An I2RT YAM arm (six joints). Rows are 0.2 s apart.
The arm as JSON. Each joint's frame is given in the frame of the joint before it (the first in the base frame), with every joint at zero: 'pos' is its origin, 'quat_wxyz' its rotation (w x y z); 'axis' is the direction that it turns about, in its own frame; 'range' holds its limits. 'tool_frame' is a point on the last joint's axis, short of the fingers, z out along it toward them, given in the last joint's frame.
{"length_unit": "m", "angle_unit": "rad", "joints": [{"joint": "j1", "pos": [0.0, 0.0, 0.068], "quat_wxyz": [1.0, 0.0, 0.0, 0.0], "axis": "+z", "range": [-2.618, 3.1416]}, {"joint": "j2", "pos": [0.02, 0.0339, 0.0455], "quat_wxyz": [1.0, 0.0, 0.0, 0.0], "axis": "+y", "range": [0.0, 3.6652]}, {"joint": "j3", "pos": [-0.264, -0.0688, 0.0], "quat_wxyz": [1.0, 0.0, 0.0, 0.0], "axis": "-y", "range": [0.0, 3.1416]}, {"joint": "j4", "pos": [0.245, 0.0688, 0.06], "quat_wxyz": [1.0, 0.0, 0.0, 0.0], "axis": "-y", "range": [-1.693, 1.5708]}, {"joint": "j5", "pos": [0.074, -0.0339, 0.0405], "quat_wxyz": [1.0, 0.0, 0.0, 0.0], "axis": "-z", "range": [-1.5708, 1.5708]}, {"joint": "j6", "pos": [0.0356, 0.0, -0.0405], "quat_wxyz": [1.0, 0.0, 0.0, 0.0], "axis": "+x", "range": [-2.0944, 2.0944]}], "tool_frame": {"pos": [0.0, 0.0, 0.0], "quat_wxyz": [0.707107, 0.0, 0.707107, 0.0]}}
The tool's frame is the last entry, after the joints.
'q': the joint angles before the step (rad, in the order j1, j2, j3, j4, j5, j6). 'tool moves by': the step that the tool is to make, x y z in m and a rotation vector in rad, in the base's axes. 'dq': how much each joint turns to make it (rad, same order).
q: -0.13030 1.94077 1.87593 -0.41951 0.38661 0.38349
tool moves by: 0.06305 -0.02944 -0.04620 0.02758 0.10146 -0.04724
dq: -0.03996 0.33191 0.36604 -0.14430 0.00007 0.01524
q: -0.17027 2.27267 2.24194 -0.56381 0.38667 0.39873
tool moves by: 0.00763 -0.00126 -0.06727 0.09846 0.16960 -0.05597
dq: 0.00000 0.09413 -0.03600 -0.08965 -0.00158 0.09516
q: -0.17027 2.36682 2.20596 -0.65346 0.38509 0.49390
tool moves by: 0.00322 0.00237 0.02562 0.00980 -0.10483 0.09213
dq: 0.00001 -0.02874 0.01837 0.07003 -0.08583 -0.04585
